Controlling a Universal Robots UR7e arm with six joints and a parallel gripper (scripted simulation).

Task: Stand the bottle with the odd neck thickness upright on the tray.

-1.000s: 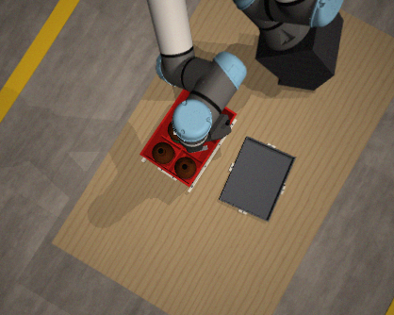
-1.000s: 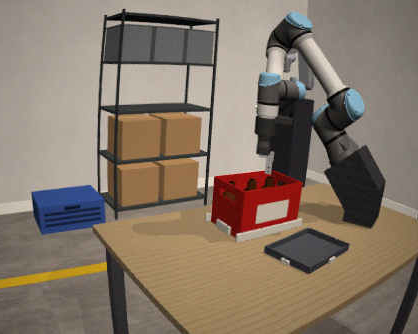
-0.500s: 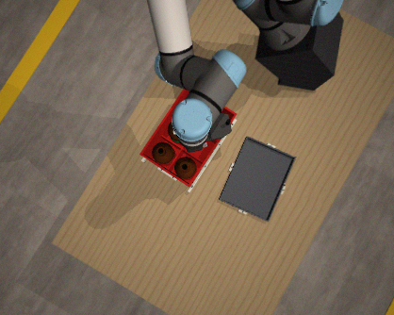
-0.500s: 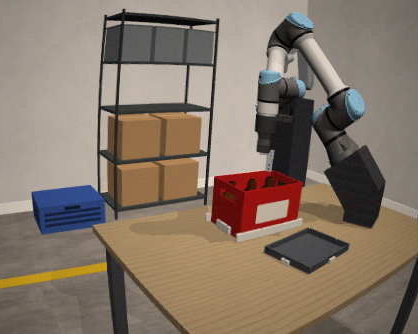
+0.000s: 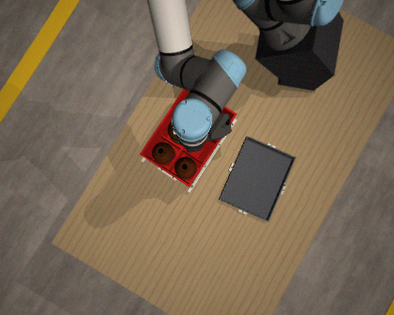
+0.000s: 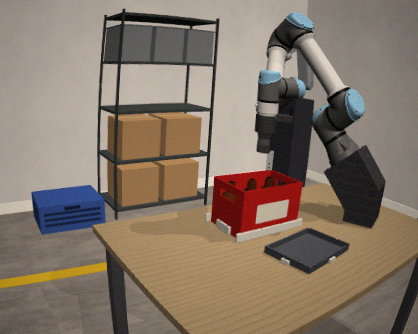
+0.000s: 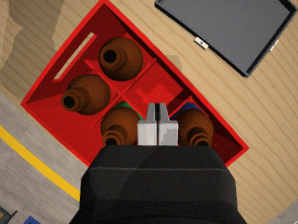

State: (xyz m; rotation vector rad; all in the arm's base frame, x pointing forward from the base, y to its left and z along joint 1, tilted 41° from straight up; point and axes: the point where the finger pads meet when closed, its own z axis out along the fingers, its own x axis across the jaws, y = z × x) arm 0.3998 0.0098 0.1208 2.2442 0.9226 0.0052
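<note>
Now: hand 16 cm above the red crate and 4 cm to the left of it. Also, from my hand: dark grey tray (24 cm to the left, 23 cm below).
</note>
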